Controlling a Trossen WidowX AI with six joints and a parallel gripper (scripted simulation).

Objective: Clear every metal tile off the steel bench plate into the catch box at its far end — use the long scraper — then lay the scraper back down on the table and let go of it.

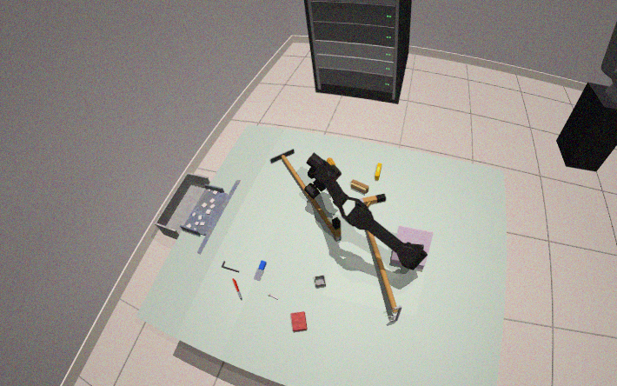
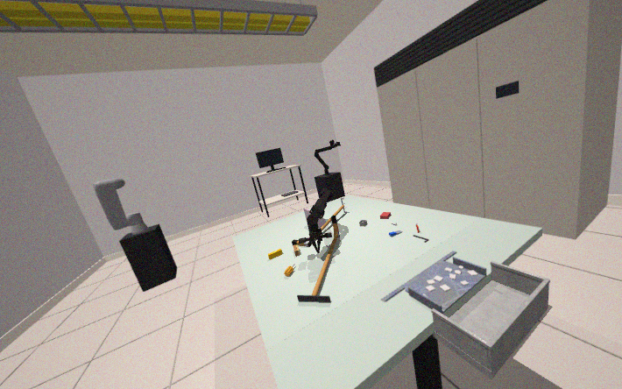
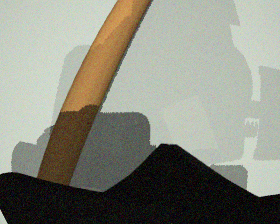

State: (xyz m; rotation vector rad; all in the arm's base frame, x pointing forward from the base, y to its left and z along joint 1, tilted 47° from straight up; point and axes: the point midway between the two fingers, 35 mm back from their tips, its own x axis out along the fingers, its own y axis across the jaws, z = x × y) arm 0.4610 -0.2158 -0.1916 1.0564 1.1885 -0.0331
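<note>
Now: the long scraper 50 mm ahead of my gripper tip, 30 mm above it and 20 mm to the left of it. From my gripper tip the other things lie so: yellow block 270 mm behind, 160 mm to the right, 10 mm below; then orange part 180 mm to the right, 20 mm below, 20 mm behind; then wooden block 180 mm behind, 50 mm to the right, 20 mm below.
</note>
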